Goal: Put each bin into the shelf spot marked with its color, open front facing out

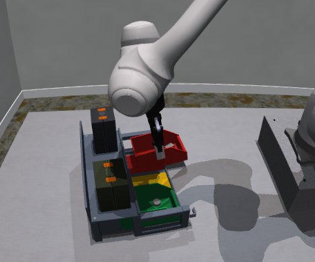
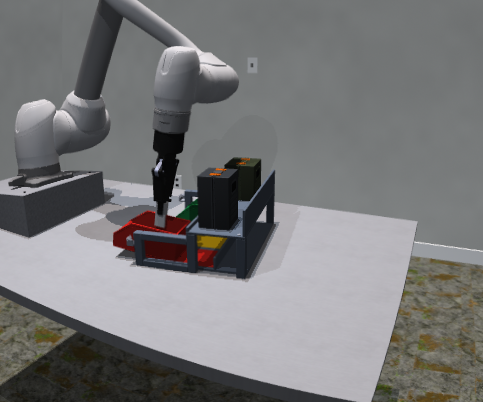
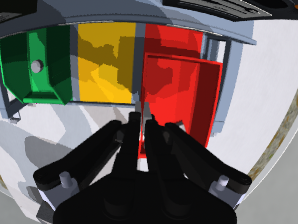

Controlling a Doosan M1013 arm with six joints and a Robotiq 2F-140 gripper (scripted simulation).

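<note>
Now: hand 5 cm to the left of the red bin and 4 cm above it. Round my hand: green bin 3 cm ahead, 19 cm to the left, 5 cm below.
</note>
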